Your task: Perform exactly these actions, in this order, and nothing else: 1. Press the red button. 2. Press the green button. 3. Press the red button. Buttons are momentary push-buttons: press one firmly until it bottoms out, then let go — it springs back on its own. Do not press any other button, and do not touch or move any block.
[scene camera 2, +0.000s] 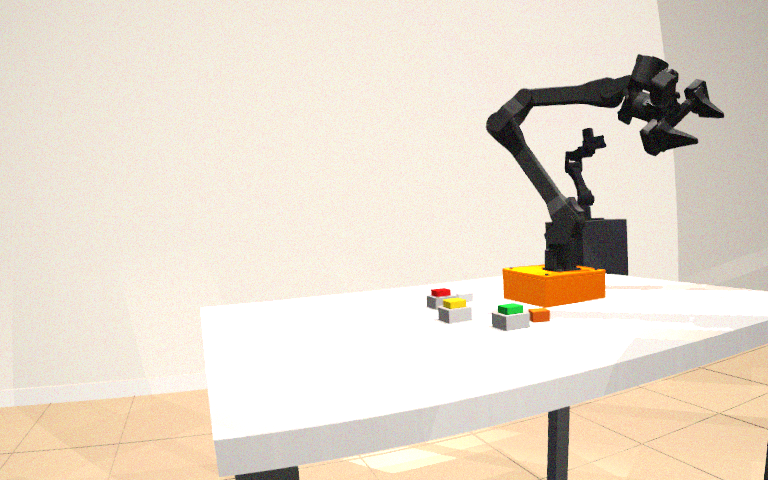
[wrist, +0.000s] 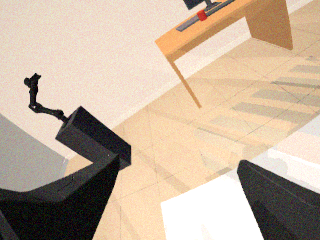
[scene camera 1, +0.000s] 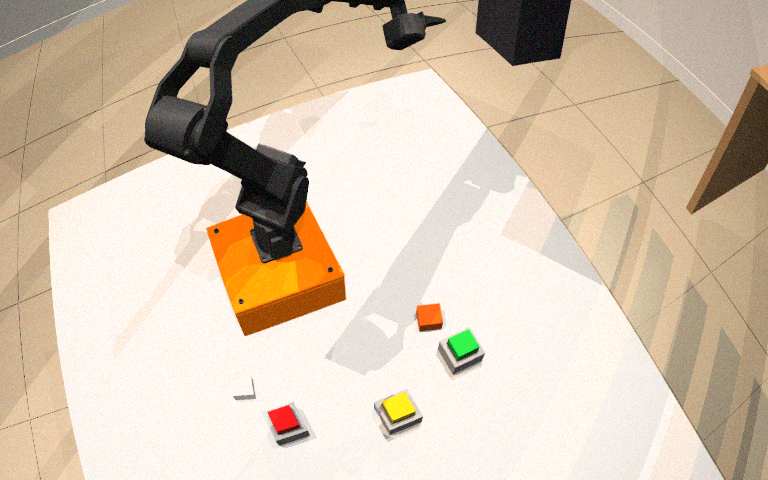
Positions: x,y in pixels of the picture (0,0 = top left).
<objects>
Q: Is my gripper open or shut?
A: Open.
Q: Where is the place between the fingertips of my gripper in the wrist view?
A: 180,164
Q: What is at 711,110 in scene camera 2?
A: My gripper.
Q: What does my gripper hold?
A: Nothing.
</objects>
